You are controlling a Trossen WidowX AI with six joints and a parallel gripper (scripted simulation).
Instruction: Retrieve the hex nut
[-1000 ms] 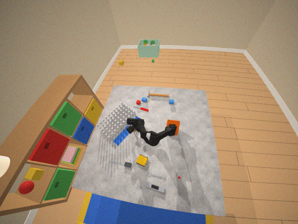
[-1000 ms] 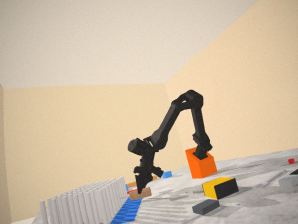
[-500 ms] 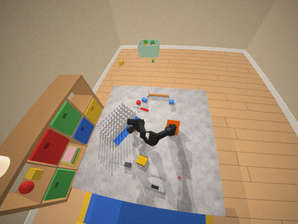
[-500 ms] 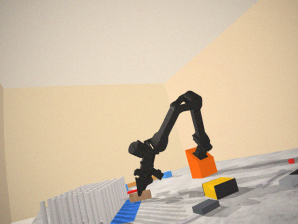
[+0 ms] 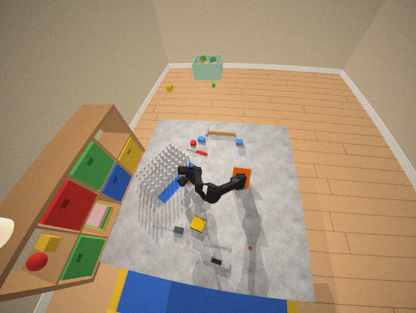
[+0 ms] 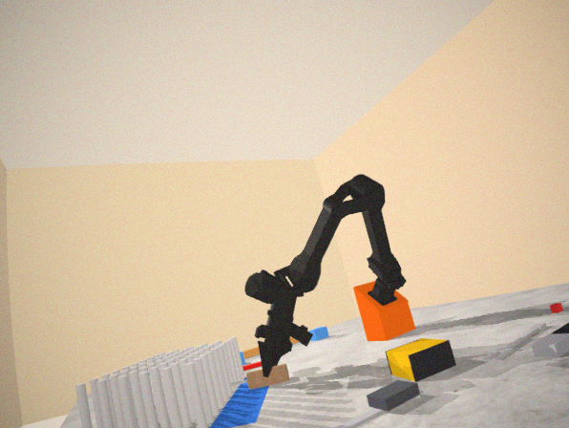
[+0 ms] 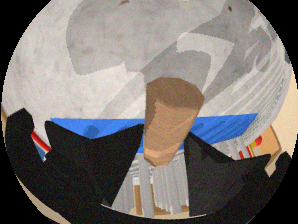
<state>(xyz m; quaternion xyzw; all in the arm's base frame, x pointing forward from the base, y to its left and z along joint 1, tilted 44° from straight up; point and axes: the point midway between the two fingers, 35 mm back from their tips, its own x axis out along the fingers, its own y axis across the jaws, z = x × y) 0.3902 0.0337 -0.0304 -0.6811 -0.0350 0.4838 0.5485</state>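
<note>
The blue taped strip is 6 cm ahead of my gripper tip, 2 cm to the left of it and 2 cm below it. Round my gripper tip: hook tool (9 cm ahead, 5 cm to the right); then red cube (35 cm to the right); then red bar (3 cm behind, 28 cm to the right, 1 cm below).
</note>
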